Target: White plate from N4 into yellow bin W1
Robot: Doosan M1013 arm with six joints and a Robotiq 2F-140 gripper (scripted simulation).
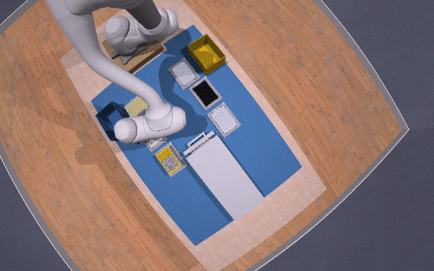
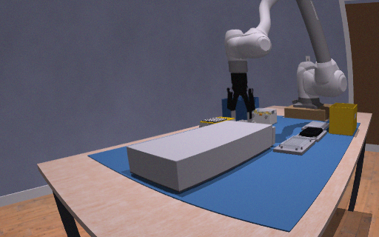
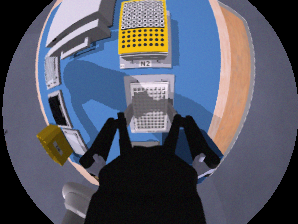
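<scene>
Now: the grey nest 40 mm below my hand. The rest, counted from my hand: white plate: 20 mm below; yellow rack: 170 mm ahead, 10 mm to the left, 10 mm above; blue bin: 180 mm behind, 130 mm to the right.
</scene>
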